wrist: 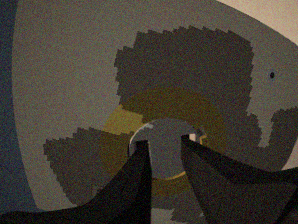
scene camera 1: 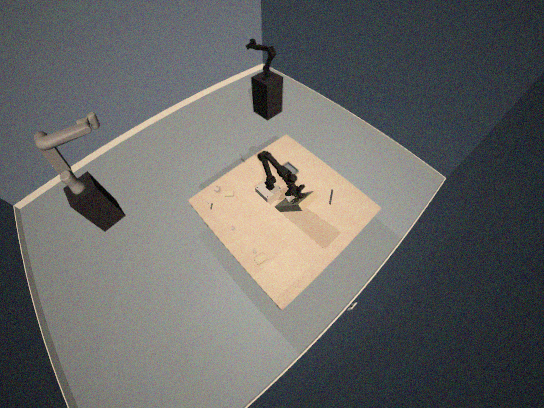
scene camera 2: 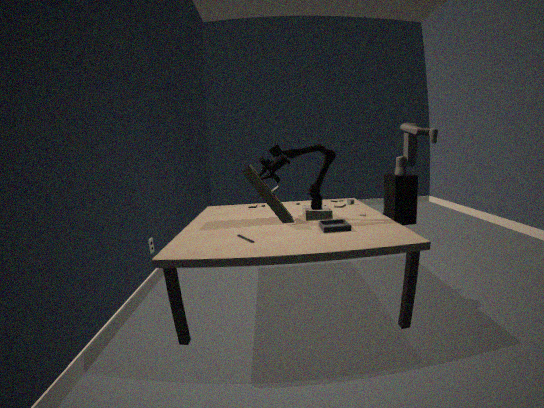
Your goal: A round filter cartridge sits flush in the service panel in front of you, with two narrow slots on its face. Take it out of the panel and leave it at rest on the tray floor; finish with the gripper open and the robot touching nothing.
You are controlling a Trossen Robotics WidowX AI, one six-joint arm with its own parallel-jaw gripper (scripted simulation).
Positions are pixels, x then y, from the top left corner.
Labels:
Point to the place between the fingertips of my gripper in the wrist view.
163, 145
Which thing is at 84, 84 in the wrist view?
A grey service panel.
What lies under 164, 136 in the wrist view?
A round grey filter cartridge.

